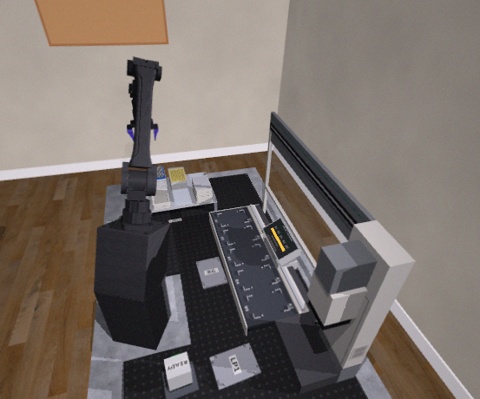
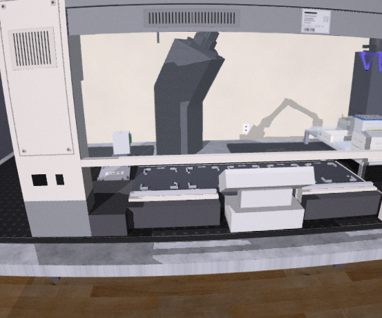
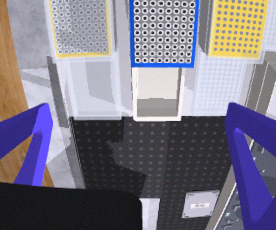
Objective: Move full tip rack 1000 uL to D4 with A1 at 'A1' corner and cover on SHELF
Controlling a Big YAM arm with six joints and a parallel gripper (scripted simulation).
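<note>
The tip rack is 30 mm ahead of my hand, 10 mm to the right of it and 220 mm below it. Also, from my hand: stacked block 240 mm ahead, 140 mm to the right, 230 mm below; shelf 80 mm ahead, 70 mm to the right, 290 mm below; white tray 30 mm ahead, 140 mm to the right, 280 mm below.
</note>
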